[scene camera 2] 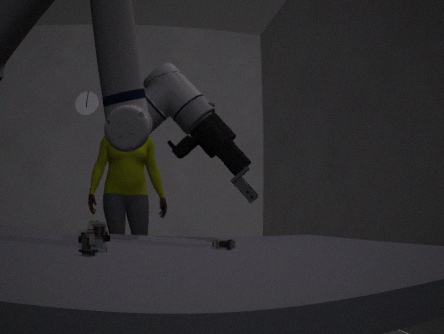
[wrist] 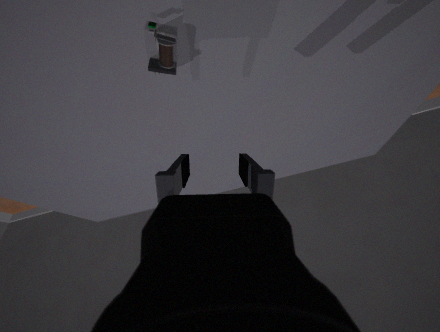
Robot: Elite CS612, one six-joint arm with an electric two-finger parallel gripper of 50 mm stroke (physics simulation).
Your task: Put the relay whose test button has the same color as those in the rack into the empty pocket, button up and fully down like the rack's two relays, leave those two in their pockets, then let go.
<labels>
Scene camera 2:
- my gripper: 254, 199
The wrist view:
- my gripper: 214, 164
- relay: 161, 40
</labels>
